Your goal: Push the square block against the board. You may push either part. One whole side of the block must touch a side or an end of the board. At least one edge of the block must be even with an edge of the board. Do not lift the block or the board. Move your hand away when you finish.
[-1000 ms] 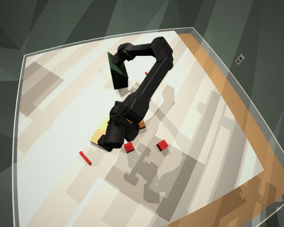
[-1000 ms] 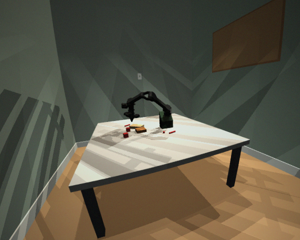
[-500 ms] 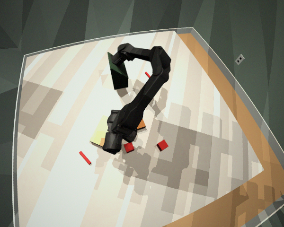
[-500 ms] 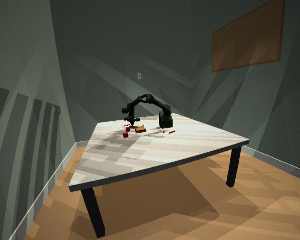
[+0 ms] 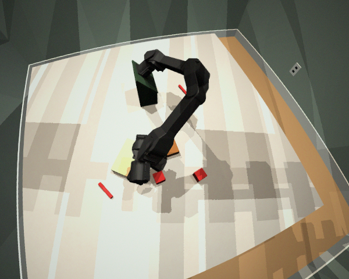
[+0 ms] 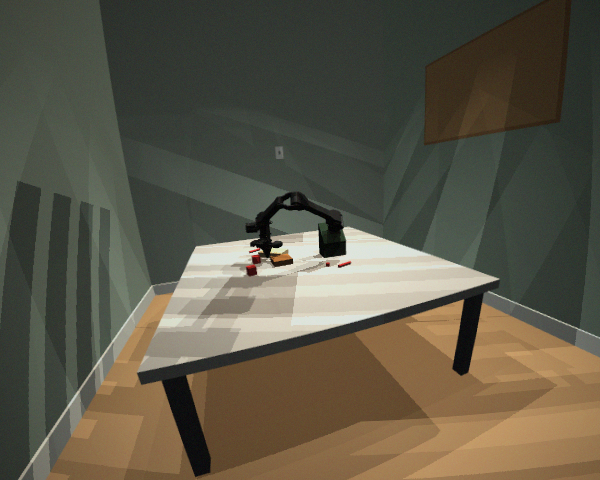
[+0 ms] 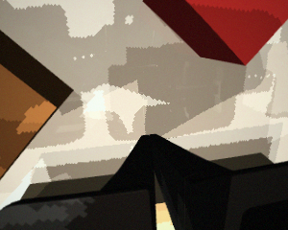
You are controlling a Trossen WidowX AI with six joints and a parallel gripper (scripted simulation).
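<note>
Right now my gripper tip is 40 mm past the pale yellow board, 60 mm to the left of it and 10 mm below it. Also, from my gripper tip: small red bit: 280 mm behind, 250 mm to the left; then orange square block: 70 mm behind, 100 mm to the left, 10 mm above.
</note>
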